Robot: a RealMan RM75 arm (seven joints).
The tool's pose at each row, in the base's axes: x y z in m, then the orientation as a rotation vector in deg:
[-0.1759, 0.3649, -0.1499, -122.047, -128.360, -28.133]
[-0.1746, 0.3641, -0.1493, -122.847, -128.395, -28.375]
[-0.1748, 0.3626, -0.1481, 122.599, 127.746, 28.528]
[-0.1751, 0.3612, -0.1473, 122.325, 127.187, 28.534]
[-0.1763, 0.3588, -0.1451, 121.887, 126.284, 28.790]
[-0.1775, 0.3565, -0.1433, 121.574, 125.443, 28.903]
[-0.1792, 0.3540, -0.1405, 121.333, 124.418, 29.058]
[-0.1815, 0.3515, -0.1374, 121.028, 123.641, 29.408]
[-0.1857, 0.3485, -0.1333, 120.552, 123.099, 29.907]
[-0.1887, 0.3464, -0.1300, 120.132, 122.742, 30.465]
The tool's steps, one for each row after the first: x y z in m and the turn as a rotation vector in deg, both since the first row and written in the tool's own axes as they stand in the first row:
[-0.0007, 0.0014, -0.0005, -0.522, -0.409, 0.253]
[-0.0019, 0.0014, -0.0020, -1.141, -0.824, 0.311]
[-0.0031, 0.0013, -0.0032, -1.599, -1.211, 0.339]
[-0.0048, 0.0005, -0.0061, -2.423, -1.698, 0.393]
[-0.0066, -0.0003, -0.0086, -3.103, -2.181, 0.497]
[-0.0083, -0.0015, -0.0121, -3.873, -2.704, 0.707]
[-0.0098, -0.0031, -0.0161, -4.597, -3.016, 0.803]
[-0.0115, -0.0064, -0.0216, -5.316, -3.189, 0.727]
[-0.0126, -0.0086, -0.0258, -5.920, -3.212, 0.621]

